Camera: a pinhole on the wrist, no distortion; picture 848 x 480 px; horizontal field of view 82.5 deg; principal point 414.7 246.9 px. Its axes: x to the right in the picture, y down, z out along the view. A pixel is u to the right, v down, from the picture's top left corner.
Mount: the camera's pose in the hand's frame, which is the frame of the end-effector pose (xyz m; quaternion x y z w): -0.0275 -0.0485 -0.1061 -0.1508 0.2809 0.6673 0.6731
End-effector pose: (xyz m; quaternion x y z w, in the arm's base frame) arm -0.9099 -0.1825 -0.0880 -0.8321 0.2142 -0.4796 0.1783
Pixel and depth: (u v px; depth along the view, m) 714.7 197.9 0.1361
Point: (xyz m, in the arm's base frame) -0.9682 -0.2729 -0.1095
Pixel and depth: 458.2 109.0 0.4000
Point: -0.7285 -0.4207 -0.1619
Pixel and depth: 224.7 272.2 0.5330
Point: -0.5157 -0.2448 -0.3098
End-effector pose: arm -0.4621 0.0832 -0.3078 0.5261 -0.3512 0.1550 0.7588
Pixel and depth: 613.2 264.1 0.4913
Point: -0.7449 0.0829 0.0253
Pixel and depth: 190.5 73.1 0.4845
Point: -0.4560 -0.2790 -0.0387
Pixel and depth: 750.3 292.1 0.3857
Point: -0.7255 0.1940 -0.0306
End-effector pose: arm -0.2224 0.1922 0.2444 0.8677 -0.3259 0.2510 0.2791
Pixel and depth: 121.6 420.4 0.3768
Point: -0.1828 0.0058 -0.0604
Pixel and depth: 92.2 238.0 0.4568
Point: -0.0388 -0.1000 -0.0300
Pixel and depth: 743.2 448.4 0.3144
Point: -0.5075 0.0122 0.2460
